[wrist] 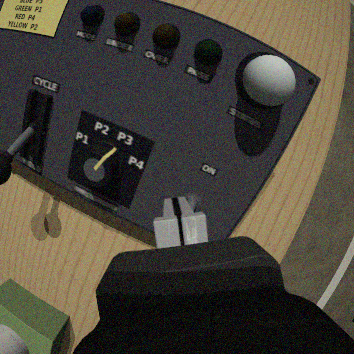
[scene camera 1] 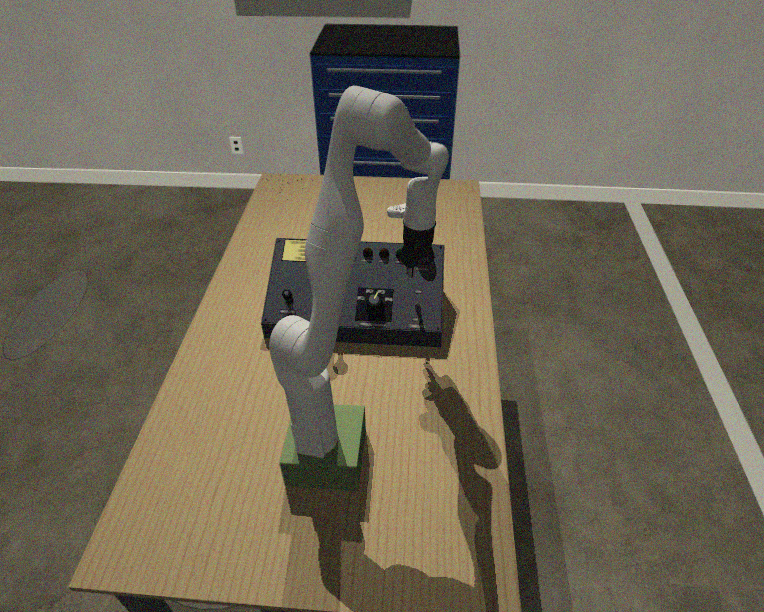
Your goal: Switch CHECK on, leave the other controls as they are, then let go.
Path:
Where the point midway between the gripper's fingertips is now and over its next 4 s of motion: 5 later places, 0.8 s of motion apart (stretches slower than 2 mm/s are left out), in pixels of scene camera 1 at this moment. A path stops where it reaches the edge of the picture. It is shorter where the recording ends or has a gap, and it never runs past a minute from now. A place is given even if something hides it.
The gripper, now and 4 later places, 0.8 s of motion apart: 410,275; 414,298; 415,301; 420,302; 420,294

